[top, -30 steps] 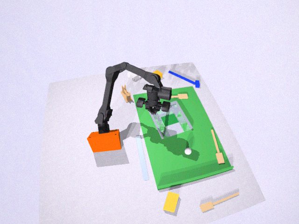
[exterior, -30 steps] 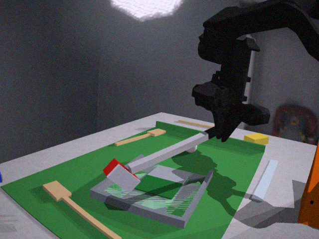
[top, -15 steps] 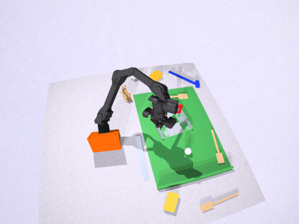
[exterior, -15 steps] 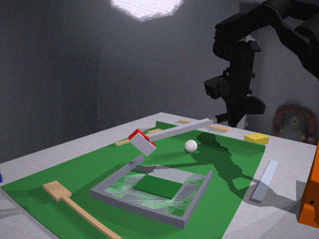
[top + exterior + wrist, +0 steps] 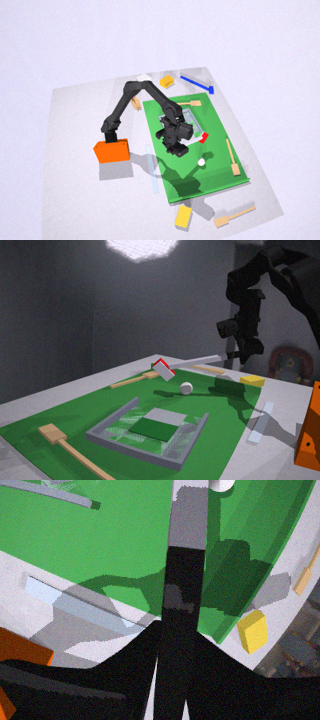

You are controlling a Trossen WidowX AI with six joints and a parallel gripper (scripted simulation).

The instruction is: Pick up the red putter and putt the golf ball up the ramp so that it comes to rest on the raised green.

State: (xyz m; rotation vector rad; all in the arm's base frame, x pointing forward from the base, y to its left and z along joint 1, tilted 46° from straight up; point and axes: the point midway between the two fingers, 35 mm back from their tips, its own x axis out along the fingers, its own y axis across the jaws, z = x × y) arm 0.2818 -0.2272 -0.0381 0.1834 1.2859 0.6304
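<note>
Right now my gripper tip is 100 mm past the pale strip, 20 mm to the right of it and 150 mm above it. Round my gripper tip: tan block: 90 mm behind, 530 mm to the left, 120 mm below; then blue putter: 410 mm ahead, 600 mm to the left, 140 mm below; then white golf ball: 170 mm ahead, 30 mm to the right, 130 mm below.
</note>
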